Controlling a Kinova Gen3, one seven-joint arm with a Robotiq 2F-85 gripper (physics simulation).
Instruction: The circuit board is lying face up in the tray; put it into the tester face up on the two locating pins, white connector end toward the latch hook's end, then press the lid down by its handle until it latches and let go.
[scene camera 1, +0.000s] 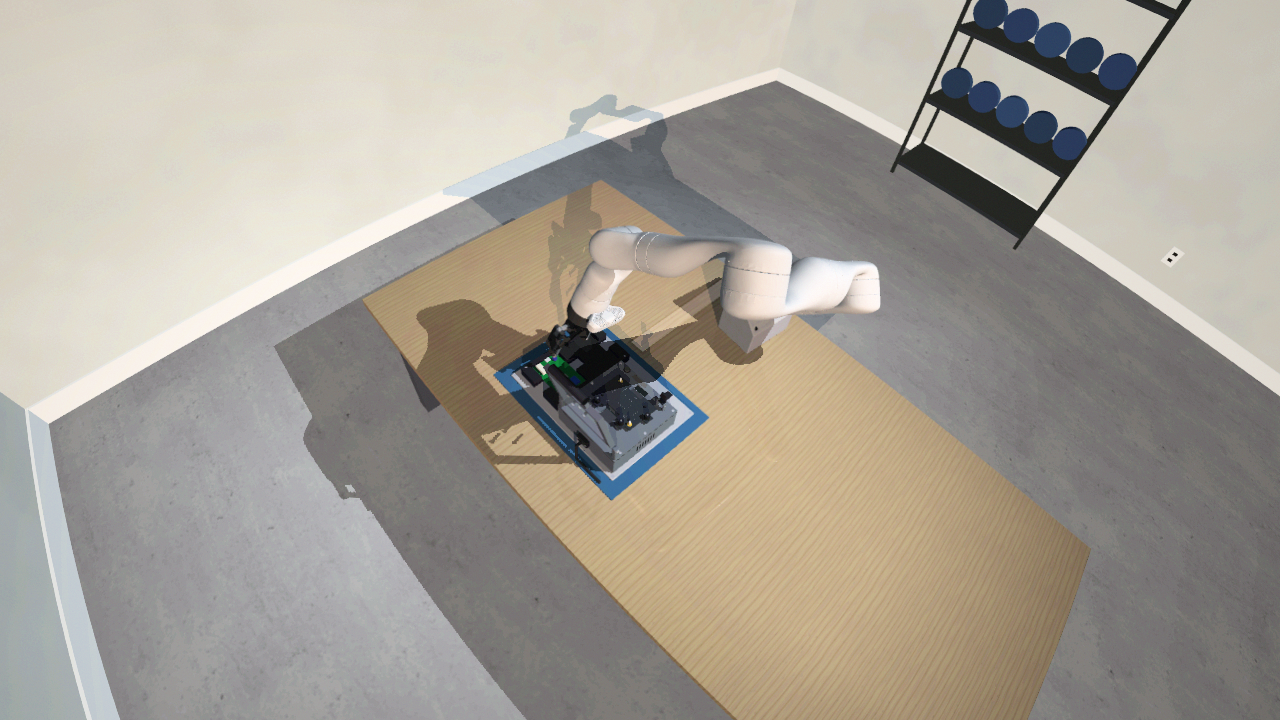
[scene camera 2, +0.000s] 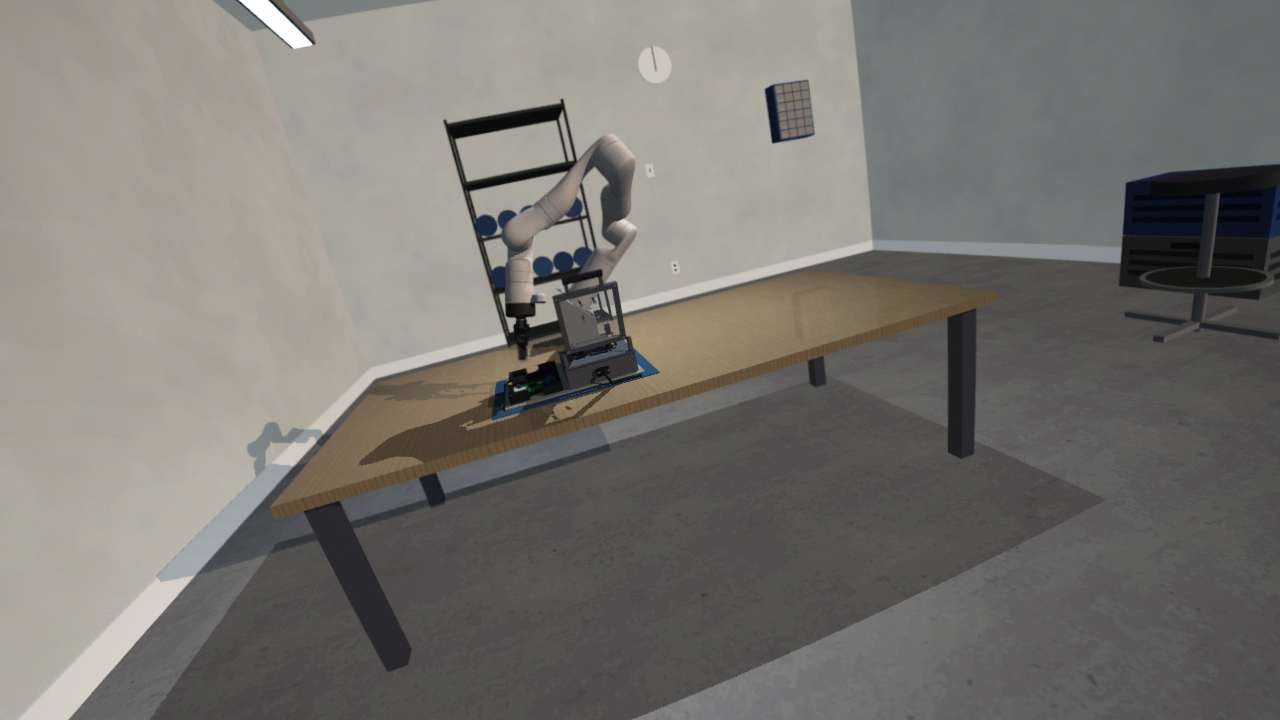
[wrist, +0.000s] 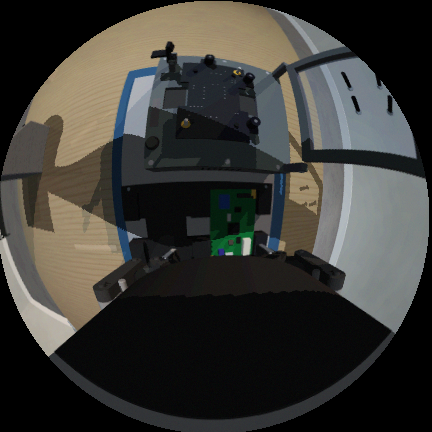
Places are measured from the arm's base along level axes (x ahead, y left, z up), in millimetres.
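Pixels of known places: gripper, fingertip midpoint: (scene camera 1: 567, 346) (scene camera 2: 522, 360).
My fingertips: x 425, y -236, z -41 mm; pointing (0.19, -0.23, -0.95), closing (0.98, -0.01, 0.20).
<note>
Behind a point stands the place of what it marks.
The green circuit board (wrist: 232, 212) @[y -205, x 464, z -102 mm] (scene camera 2: 537, 386) @[y -220, x 479, z -102 mm] lies face up in the black tray (wrist: 165, 200) @[y -178, x 369, z -104 mm]; its white connector (wrist: 246, 245) @[y -259, x 484, z -94 mm] is at the end near my gripper, whose body hides the board's edge in the wrist view. The grey tester (wrist: 215, 161) @[y -136, x 433, z -62 mm] (scene camera 2: 595, 367) @[y -76, x 542, z -78 mm] (scene camera 1: 642, 437) @[y 31, x 468, z -61 mm] stands beside the tray. Its two locating pins (wrist: 186, 122) @[y -96, x 403, z -46 mm] (wrist: 237, 73) @[y -9, x 469, z -52 mm] are bare. A black upright part like a latch hook (wrist: 171, 60) @[y 6, x 385, z -42 mm] is at its far left corner. The lid (wrist: 360, 156) @[y -130, x 544, z 42 mm] (scene camera 2: 619, 308) @[y 9, x 568, z 53 mm] stands open, with a black handle (scene camera 2: 583, 276) @[y -61, x 590, z 148 mm] on top. My gripper (wrist: 217, 255) @[y -236, x 425, z -41 mm] (scene camera 2: 522, 356) @[y -236, x 425, z -41 mm] is open and empty above the tray.
Tester and tray stand on a blue-edged mat (scene camera 1: 691, 423) @[y 67, x 336, z -119 mm] (wrist: 118, 160) @[y -107, x 295, z -120 mm] on the wooden table (scene camera 1: 805, 501) @[y 370, x 311, z -122 mm] (scene camera 2: 760, 331) @[y 400, x 516, z -122 mm]. The raised lid is an upright obstacle on the tester's side. Several black knobs (wrist: 254, 122) @[y -94, x 474, z -40 mm] stand on the tester. A shelf rack (scene camera 2: 456, 152) stands behind the table.
</note>
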